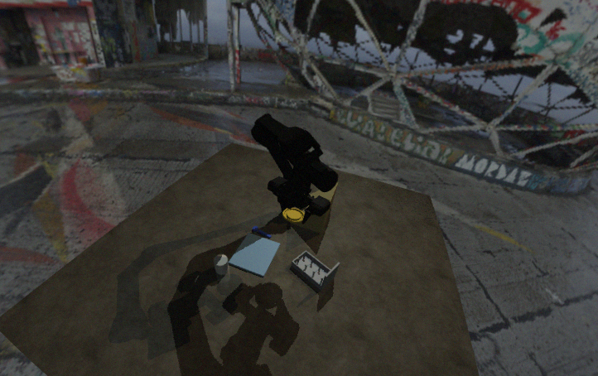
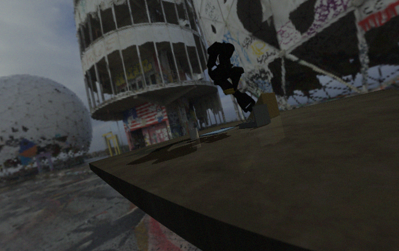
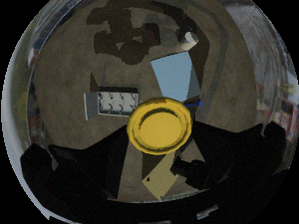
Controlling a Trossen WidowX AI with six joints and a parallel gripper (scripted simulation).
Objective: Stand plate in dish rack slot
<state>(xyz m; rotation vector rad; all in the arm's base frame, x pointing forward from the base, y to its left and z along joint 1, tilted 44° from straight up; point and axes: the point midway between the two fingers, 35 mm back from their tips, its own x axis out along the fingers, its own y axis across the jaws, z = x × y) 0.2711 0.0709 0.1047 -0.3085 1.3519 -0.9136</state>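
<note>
My gripper tip is now 150 mm above the grey dish rack, 100 mm to the right of it and 50 mm short of it. From my gripper tip the other things lie so: blue spoon: 170 mm below, 130 mm to the right, 70 mm behind; yellow plate: 10 mm above; light blue mat: 170 mm below, 110 mm to the right, 30 mm ahead.
</note>
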